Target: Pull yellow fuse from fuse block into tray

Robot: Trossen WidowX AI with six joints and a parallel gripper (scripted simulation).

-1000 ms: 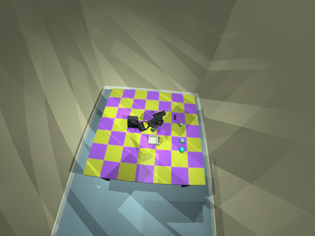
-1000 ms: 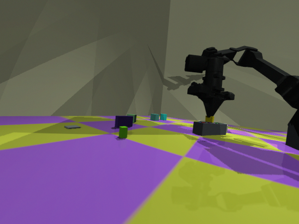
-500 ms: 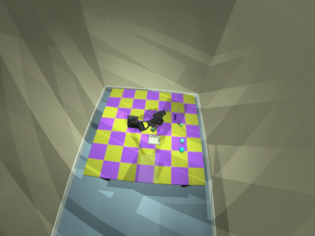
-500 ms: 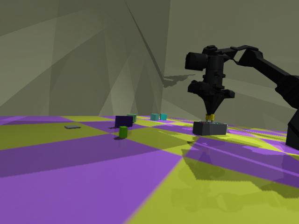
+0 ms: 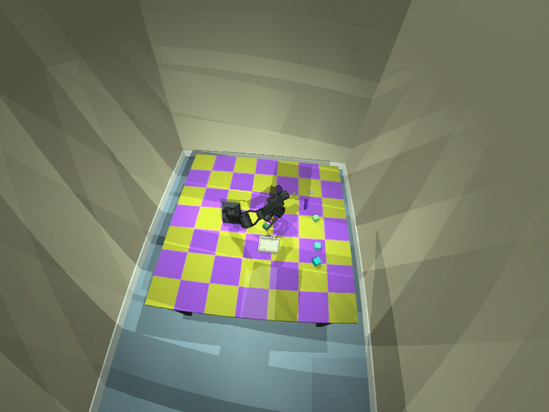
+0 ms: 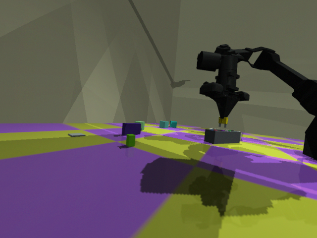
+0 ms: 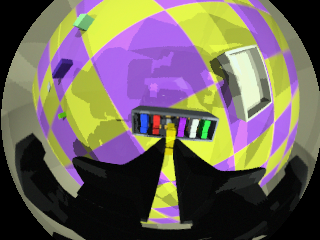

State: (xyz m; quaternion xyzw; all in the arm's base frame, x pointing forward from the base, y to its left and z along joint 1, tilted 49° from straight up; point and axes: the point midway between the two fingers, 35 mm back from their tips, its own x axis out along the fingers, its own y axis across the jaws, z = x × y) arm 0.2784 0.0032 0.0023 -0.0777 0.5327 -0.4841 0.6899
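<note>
Now: the tray 1 cm behind my gripper tip, 18 cm to the right of it and 8 cm below it. Also, from my gripper tip: yellow fuse (1 cm below); then flat grey tile (32 cm ahead, 30 cm to the left, 8 cm below).
</note>
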